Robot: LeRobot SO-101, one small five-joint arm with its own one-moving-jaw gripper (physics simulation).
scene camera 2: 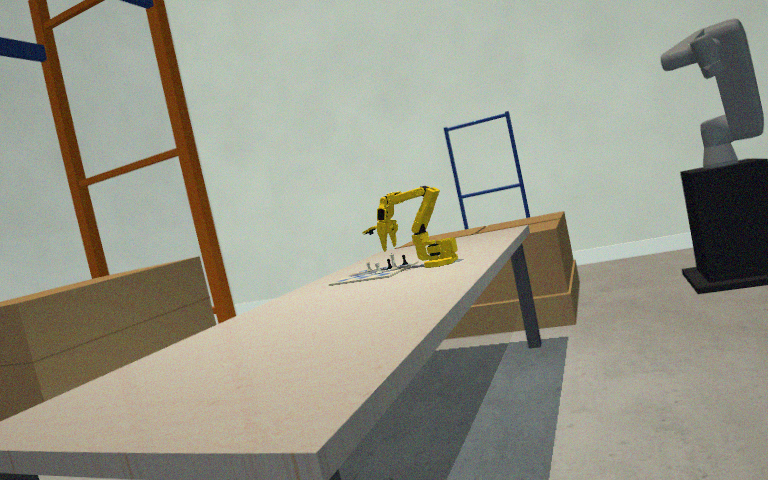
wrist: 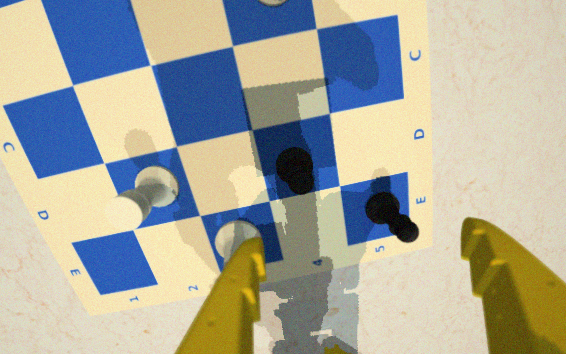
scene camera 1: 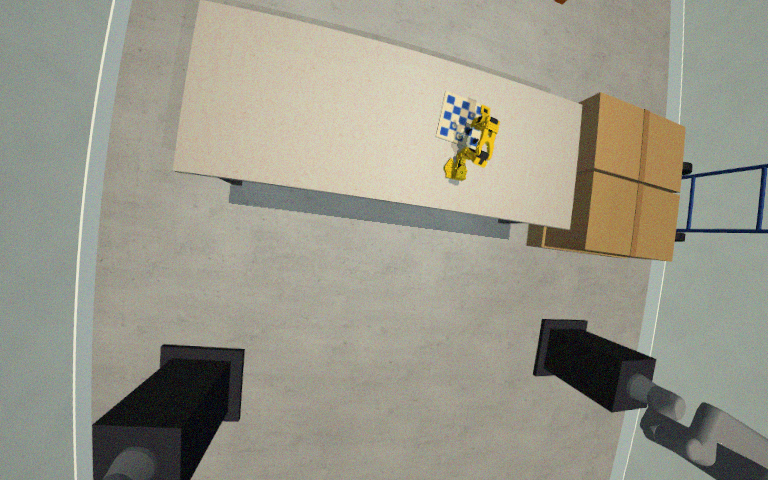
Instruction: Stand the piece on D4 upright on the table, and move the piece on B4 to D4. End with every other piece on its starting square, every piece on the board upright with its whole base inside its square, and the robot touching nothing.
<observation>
I see a chessboard (scene camera 1: pixel 455 108), a black piece (wrist: pixel 382 208) and a black piece (wrist: pixel 294 165).
The chessboard shows as well in the wrist view (wrist: pixel 215 99).
</observation>
